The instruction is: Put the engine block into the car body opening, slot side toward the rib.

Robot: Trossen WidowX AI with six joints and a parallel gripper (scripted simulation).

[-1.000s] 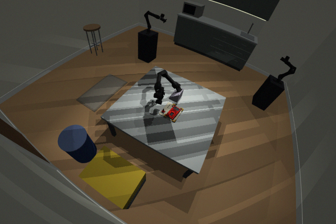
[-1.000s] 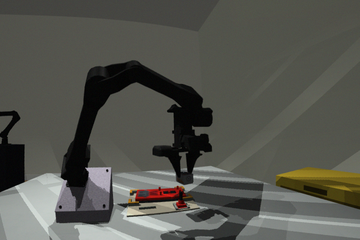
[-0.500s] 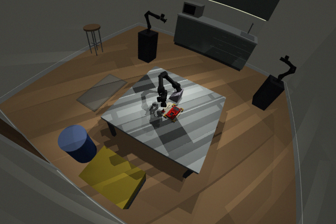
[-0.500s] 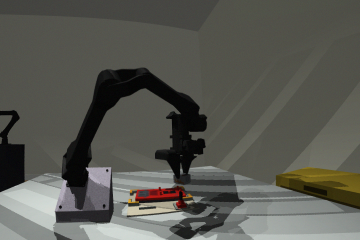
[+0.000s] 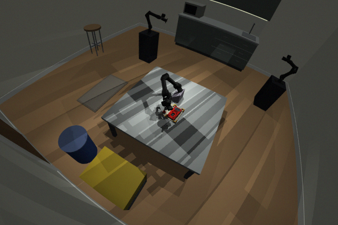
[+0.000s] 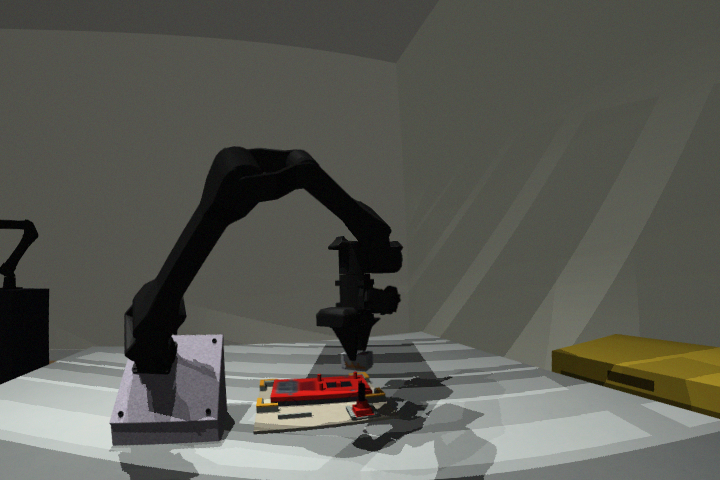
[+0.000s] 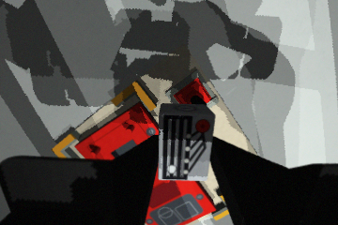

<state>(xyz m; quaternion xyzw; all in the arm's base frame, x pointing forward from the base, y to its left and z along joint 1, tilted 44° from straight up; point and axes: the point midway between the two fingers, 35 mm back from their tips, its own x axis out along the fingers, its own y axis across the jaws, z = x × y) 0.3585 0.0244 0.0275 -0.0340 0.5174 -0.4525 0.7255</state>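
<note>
Now: the grey holder 30 mm to the right of my gripper tip and 70 mm below it. From my gripper tip the other things lie so: engine block 10 mm below.
</note>
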